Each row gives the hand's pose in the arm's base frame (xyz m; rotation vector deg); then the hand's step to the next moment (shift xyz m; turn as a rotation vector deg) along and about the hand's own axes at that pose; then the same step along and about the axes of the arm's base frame.
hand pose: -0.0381 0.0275 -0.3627 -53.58 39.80 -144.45
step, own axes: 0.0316 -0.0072 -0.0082 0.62 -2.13 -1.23
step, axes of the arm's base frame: -0.0293 -0.0069 0.0145 -1.62 1.82 0.69
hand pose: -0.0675 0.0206 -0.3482 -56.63 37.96 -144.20
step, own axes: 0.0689 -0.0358 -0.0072 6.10 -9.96 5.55
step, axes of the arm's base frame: -0.0583 -0.0014 0.0518 -1.84 3.69 12.26
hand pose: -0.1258 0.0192 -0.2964 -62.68 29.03 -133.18
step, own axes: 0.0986 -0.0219 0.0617 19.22 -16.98 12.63
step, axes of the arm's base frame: -0.0110 -0.0481 0.1076 -5.39 0.69 28.07
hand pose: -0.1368 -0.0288 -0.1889 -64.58 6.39 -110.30
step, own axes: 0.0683 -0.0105 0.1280 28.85 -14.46 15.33
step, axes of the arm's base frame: 0.0743 -0.0007 0.1250 -3.75 -6.90 34.85
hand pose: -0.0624 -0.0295 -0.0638 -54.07 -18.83 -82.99
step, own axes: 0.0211 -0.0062 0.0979 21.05 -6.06 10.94
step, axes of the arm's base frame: 0.0309 0.0558 0.0775 1.35 -5.87 23.73
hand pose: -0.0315 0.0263 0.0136 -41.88 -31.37 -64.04
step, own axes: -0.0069 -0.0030 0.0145 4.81 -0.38 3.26
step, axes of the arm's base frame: -0.0057 0.0144 0.0052 1.22 -0.51 5.67
